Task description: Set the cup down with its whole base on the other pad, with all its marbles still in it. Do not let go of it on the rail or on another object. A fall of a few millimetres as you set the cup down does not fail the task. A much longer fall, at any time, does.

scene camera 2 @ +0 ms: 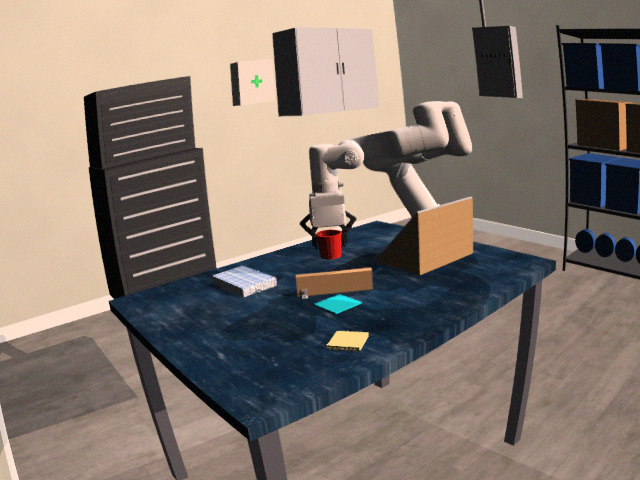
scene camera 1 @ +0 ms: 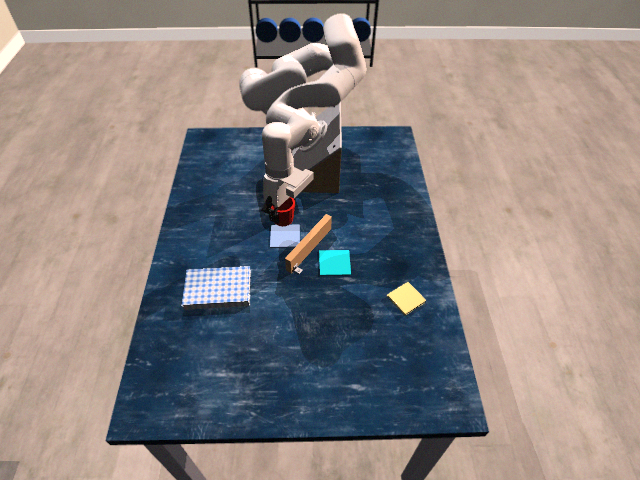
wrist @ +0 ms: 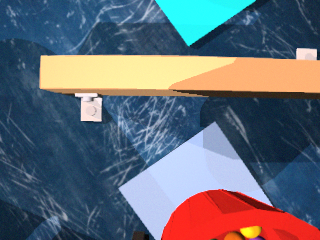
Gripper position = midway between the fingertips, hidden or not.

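Observation:
A blue-checked box point(scene camera 1: 215, 287) is visible, and scene camera 2 shows the box point(scene camera 2: 244, 281) too; in the wrist view the box is out of frame. A wooden rail point(scene camera 2: 357, 279) is visible, likewise the rail point(scene camera 1: 310, 241) in a further view and the rail point(wrist: 110, 75) from the wrist. My gripper point(scene camera 2: 330, 247) is visible, and scene camera 1 shows the gripper point(scene camera 1: 282, 212) as well.

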